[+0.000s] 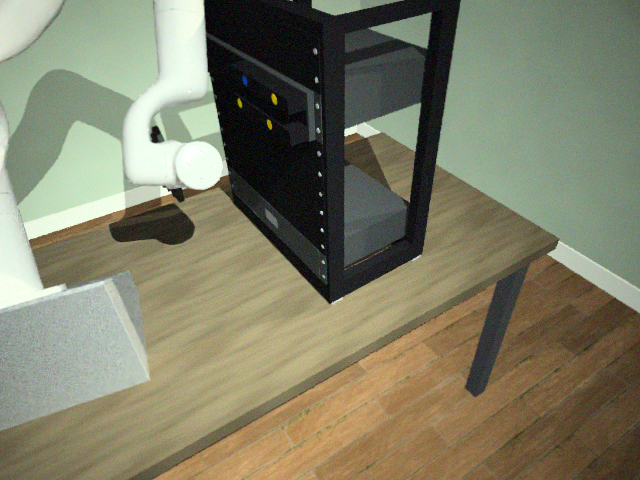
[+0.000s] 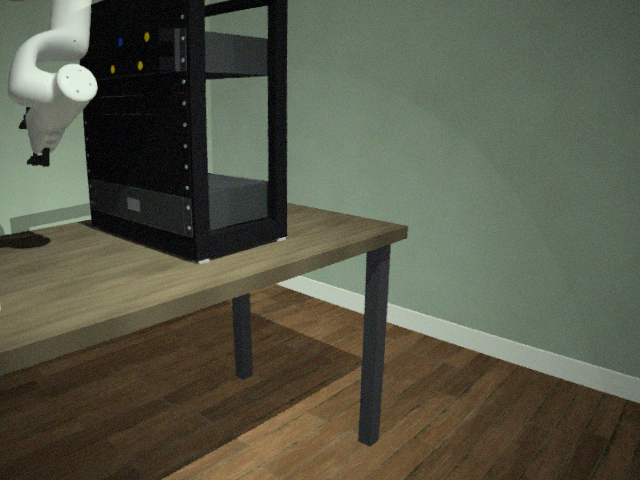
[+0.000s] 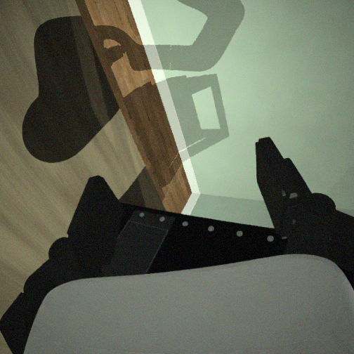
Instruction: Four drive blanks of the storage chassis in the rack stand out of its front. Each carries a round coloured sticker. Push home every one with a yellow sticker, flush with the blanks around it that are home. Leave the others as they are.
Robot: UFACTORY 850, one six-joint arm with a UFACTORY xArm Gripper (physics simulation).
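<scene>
The rack point(image 1: 332, 170) point(image 2: 197, 129) holds the dark storage chassis in its upper part. The upper row has a blue sticker point(image 1: 245, 80) point(image 2: 120, 41) on the left and a yellow sticker point(image 1: 273, 98) point(image 2: 146, 36) on the right. The lower row has a yellow sticker point(image 1: 239, 102) point(image 2: 112, 69) on the left and another yellow sticker point(image 1: 269, 124) point(image 2: 140, 65) on the right. The right-hand blanks visibly stand out; the depth of the left-hand ones is hard to tell in the dark. My gripper point(image 2: 32, 142) point(image 3: 180, 176) is open and empty, left of the rack front and below the stickers, apart from it.
A grey panelled unit point(image 1: 271, 217) point(image 2: 133, 204) sits at the rack's bottom. The rack stands on the wooden table point(image 1: 258, 335) point(image 2: 77, 279). A grey slanted block point(image 1: 67, 351) is near the arm's base. The green wall point(image 1: 542, 103) point(image 2: 465, 155) point(image 3: 300, 90) runs behind.
</scene>
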